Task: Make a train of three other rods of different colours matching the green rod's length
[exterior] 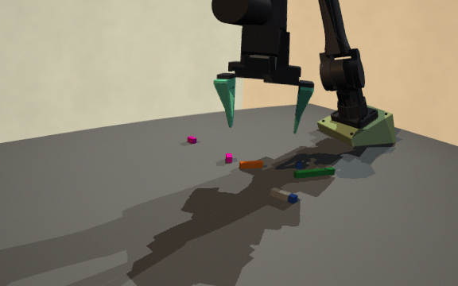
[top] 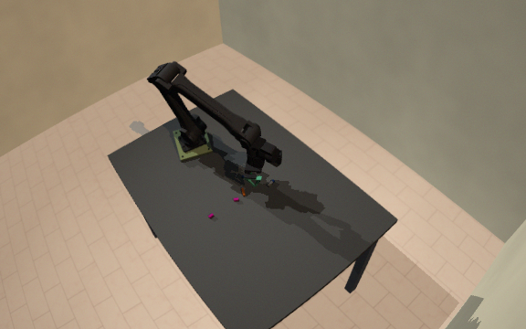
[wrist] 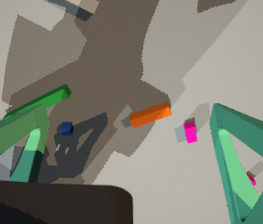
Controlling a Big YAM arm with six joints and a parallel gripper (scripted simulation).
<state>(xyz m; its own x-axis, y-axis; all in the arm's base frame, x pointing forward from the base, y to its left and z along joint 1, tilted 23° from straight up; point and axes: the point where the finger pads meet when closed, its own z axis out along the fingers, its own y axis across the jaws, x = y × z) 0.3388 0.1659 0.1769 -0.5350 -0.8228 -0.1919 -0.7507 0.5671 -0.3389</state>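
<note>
Right now the orange rod is 20 mm behind my hand, 60 mm to the right of it and 90 mm below it. Round my hand: grey rod: 60 mm to the left, 90 mm below; then magenta rod: 10 mm ahead, 100 mm to the right, 90 mm below; then green rod: 100 mm behind, 20 mm to the left, 90 mm below.
</note>
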